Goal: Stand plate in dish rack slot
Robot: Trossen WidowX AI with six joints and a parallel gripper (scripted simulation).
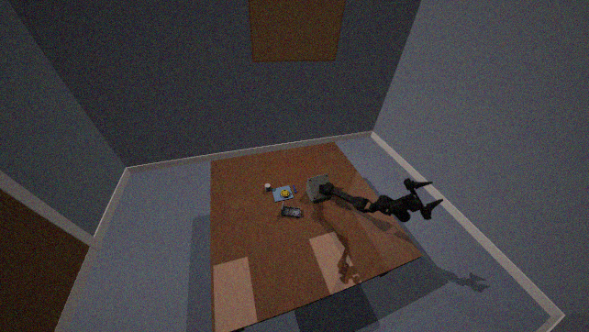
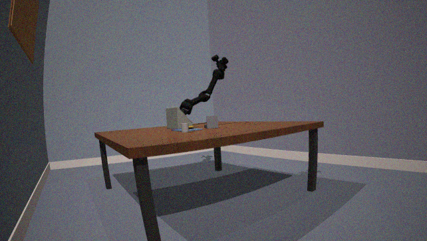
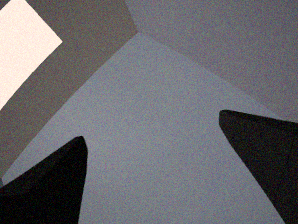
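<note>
Now: the yellow plate 60 cm below my gripper tip, 58 cm to the right of it and 53 cm ahead of it. Round my gripper tip: blue mat: 61 cm below, 59 cm to the right, 54 cm ahead; grey dish rack: 59 cm below, 51 cm ahead, 41 cm to the right; blue utensil: 61 cm to the right, 61 cm below, 44 cm ahead.
</note>
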